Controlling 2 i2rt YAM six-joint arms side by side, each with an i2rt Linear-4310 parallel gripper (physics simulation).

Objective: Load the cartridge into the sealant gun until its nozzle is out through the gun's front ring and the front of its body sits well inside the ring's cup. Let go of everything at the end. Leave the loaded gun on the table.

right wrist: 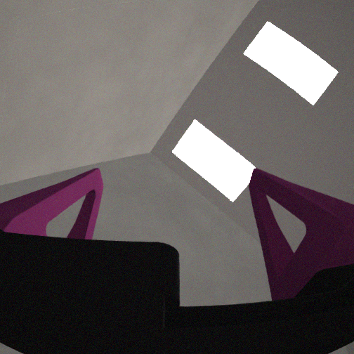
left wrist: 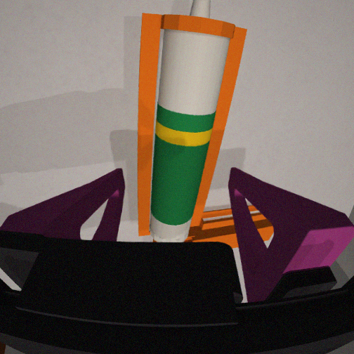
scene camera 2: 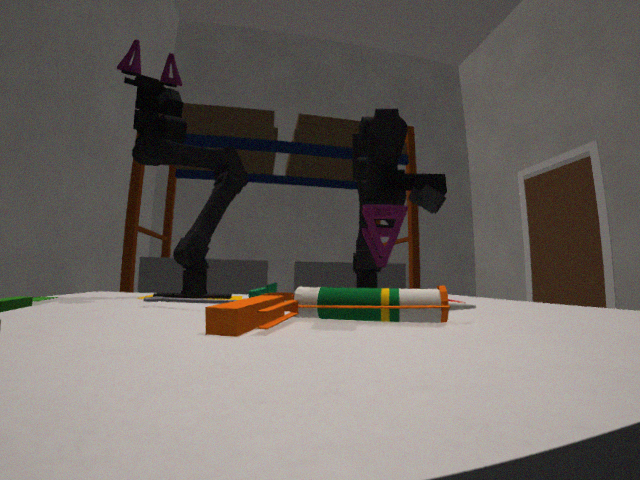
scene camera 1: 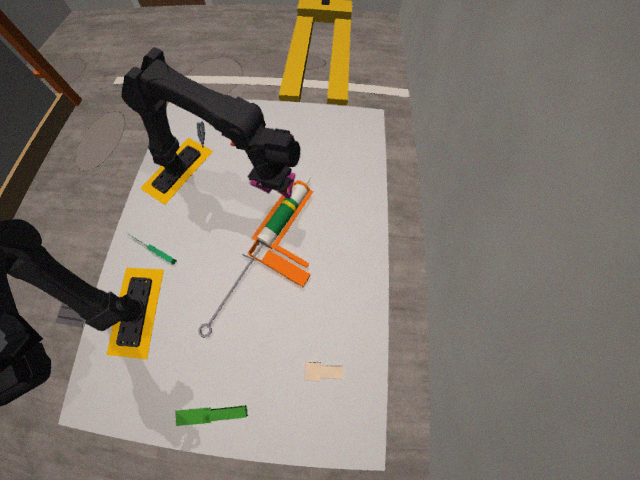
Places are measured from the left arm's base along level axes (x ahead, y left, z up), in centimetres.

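Where they show: left gripper, between the fingertips: [scene camera 2: 382, 261] [scene camera 1: 279, 194]; right gripper, between the fingertips: [scene camera 2: 155, 47]; left arm's base, origin of its link: [scene camera 1: 177, 169]; right arm's base, origin of its link: [scene camera 2: 194, 297] [scene camera 1: 135, 311].
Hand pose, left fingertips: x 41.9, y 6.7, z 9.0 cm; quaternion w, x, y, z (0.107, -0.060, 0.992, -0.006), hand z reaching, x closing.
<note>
Each offset is from my left fingertips to the top centre of the thing. "spot": to the spot under its first point.
The orange sealant gun @(spot: dx +13.9, dy -16.4, dz -5.8 cm) [scene camera 1: 290, 270] [scene camera 2: 235, 316] [left wrist: 148, 125] lies on the table. The green and white cartridge @(dx +2.1, dy +0.1, dz -4.1 cm) [scene camera 1: 280, 217] [scene camera 2: 356, 303] [left wrist: 181, 180] lies between its side rails. The cartridge's front end meets the gun's front ring @(spot: dx +4.5, dy +8.5, dz -6.0 cm) [scene camera 2: 443, 303] [left wrist: 198, 26], and the grey-white nozzle @(dx +2.0, dy +10.2, dz -5.8 cm) [scene camera 2: 461, 306] [left wrist: 201, 7] sticks out beyond it. How deep the body sits in the cup is hidden by the ring. My left gripper [scene camera 2: 382, 264] [left wrist: 176, 176] is open, above the cartridge and apart from it. My right gripper [scene camera 2: 154, 47] [right wrist: 175, 176] is open and empty, raised high, fingers up.
The gun's rod with a ring end @(spot: dx +2.2, dy -43.3, dz -9.0 cm) [scene camera 1: 205, 330] extends toward the lower left in scene camera 1. A green screwdriver @(dx -27.8, dy -33.4, dz -4.7 cm) [scene camera 1: 161, 253], a bright green tool @(dx +16.6, dy -59.8, dz -7.4 cm) [scene camera 1: 210, 414], a beige piece @(dx +36.1, dy -34.7, dz -7.5 cm) [scene camera 1: 323, 371] and a grey item @(dx -44.6, dy +9.8, dz -8.0 cm) [scene camera 1: 200, 133] lie on the table.
</note>
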